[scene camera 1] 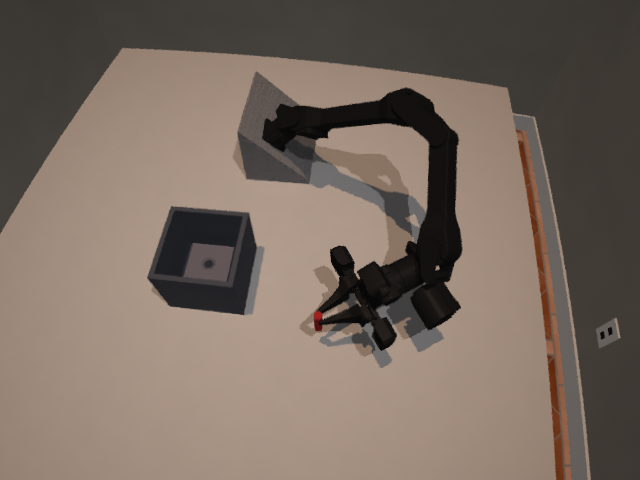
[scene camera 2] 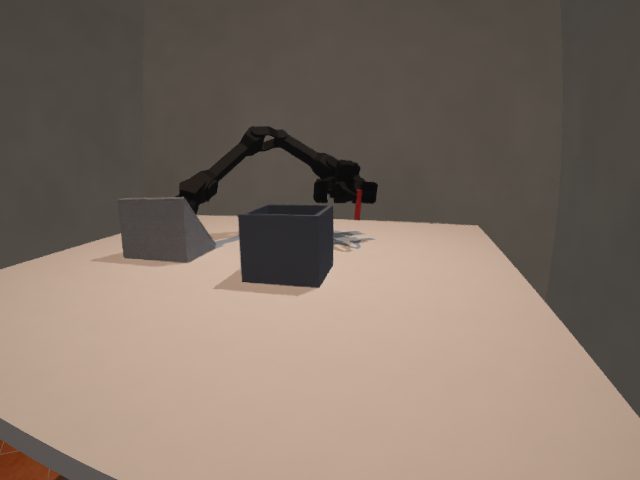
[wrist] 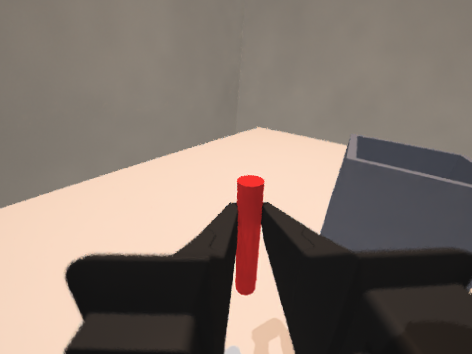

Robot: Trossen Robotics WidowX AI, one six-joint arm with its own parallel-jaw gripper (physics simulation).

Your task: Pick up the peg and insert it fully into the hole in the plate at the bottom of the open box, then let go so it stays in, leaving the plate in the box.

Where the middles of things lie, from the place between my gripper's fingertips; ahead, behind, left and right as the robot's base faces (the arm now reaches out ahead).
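From my hand: red peg (wrist: 250, 188), 2 cm below. Dark box (scene camera 1: 184, 226), 23 cm to the right, 14 cm behind, 7 cm below. Pale plate (scene camera 1: 212, 262), 23 cm to the right, 14 cm behind, 11 cm below.
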